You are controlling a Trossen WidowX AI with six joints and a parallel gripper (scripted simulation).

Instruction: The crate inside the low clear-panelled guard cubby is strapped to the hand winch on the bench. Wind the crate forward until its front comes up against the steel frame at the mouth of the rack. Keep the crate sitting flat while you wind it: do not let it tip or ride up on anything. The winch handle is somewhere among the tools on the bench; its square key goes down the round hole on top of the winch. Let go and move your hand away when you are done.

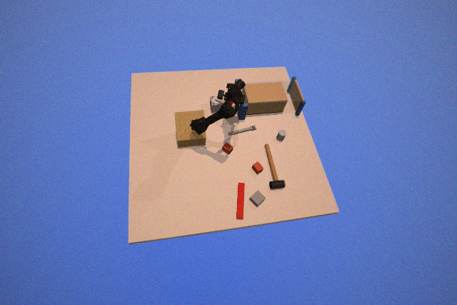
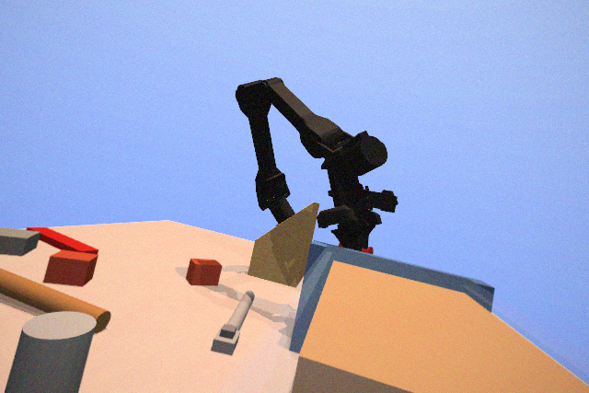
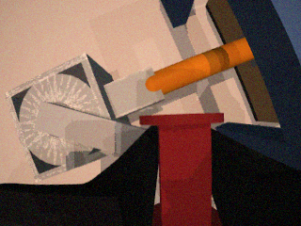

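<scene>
The blue steel frame is 70 mm ahead of my gripper tip, 40 mm to the left of it and 20 mm below it. Also, from my gripper tip: grey winch (100 mm behind, 30 mm to the left, 100 mm below); red knob (10 mm behind, 20 mm to the right); winch handle (40 mm behind, 30 mm below).
</scene>
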